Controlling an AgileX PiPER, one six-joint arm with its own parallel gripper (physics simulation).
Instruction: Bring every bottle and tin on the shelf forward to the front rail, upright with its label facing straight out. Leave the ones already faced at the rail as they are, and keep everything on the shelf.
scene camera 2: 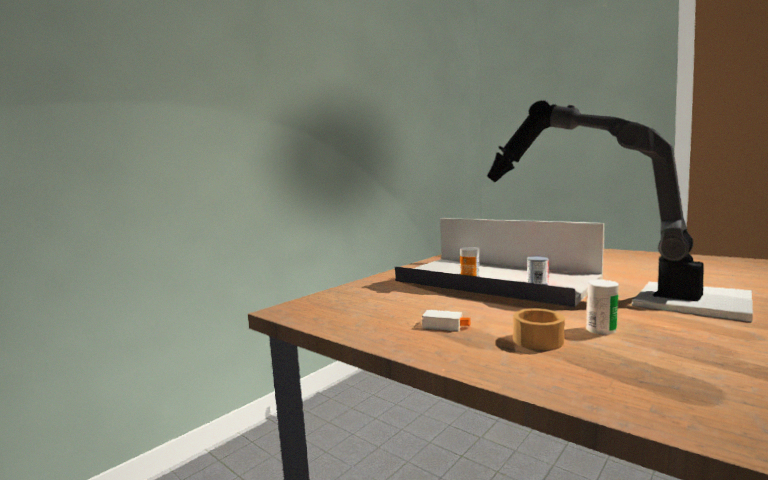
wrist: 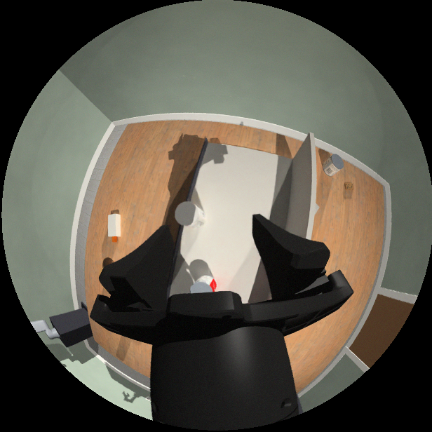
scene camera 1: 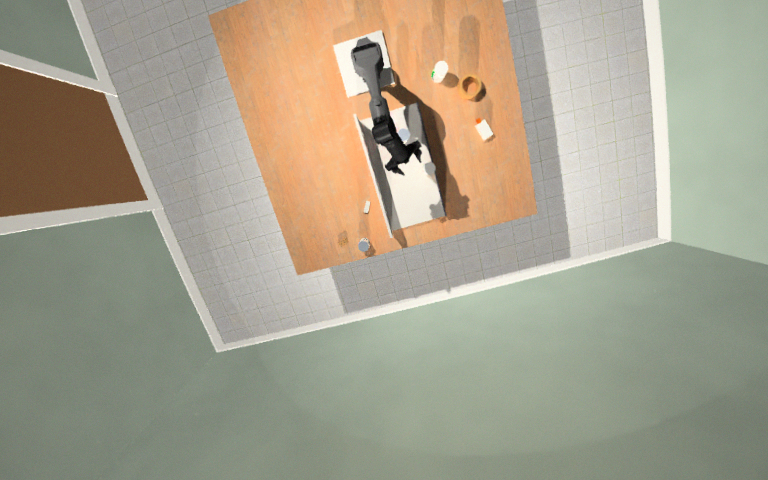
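Observation:
An orange bottle with a pale cap (scene camera 1: 429, 168) (scene camera 2: 468, 262) (wrist: 187, 214) stands upright close to the front rail (scene camera 2: 487, 286) (wrist: 197, 167) of the white shelf (scene camera 1: 413, 195) (wrist: 235, 190). A tin (scene camera 1: 403, 134) (scene camera 2: 538, 270) (wrist: 202, 287) stands upright nearer the robot base, a little behind the rail. A red patch shows on its side towards the back panel; the fingers' mount partly hides it in the wrist view. My gripper (scene camera 1: 411, 167) (scene camera 2: 493, 176) (wrist: 210, 229) is open and empty, high above the shelf.
A back panel (scene camera 2: 521, 243) (wrist: 302, 185) lines the shelf's rear. Behind it stand another tin (scene camera 1: 364, 245) (wrist: 332, 165) and a small white block (scene camera 1: 367, 207). In front lie a white bottle (scene camera 1: 440, 70) (scene camera 2: 601, 308), a wooden ring (scene camera 2: 538, 337) and a white box (scene camera 1: 484, 130) (scene camera 2: 441, 320) (wrist: 114, 225).

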